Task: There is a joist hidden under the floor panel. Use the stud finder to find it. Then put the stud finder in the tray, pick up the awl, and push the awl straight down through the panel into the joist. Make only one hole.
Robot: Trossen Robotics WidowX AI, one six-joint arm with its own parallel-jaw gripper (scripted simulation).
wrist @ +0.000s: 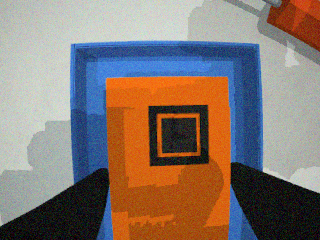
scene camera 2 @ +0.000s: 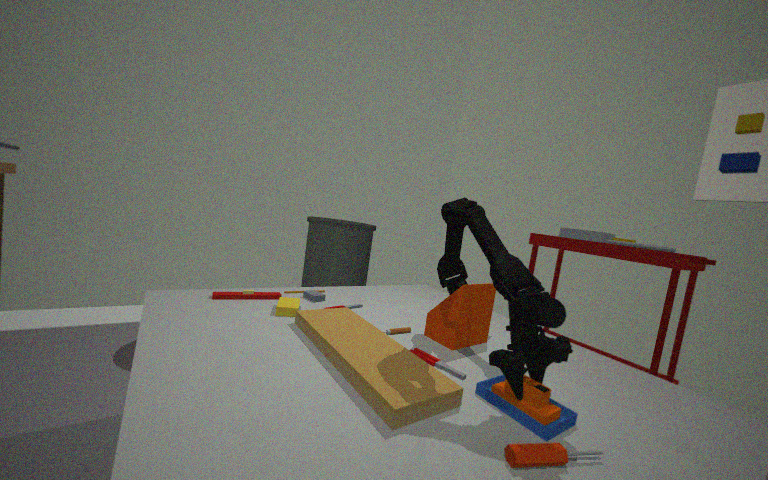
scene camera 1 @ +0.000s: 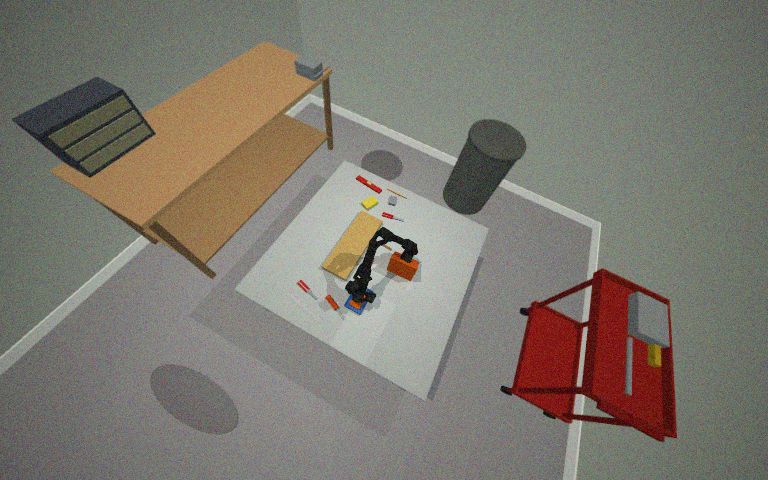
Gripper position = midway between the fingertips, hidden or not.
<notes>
My gripper (scene camera 2: 528, 395) is open, with nothing in its grasp. Further things: an orange stud finder (scene camera 2: 535, 402) and a blue tray (scene camera 2: 567, 419).
The orange stud finder shows as well in the wrist view (wrist: 169, 156). My gripper shows as well in the wrist view (wrist: 170, 173). The blue tray shows as well in the wrist view (wrist: 90, 62).
</notes>
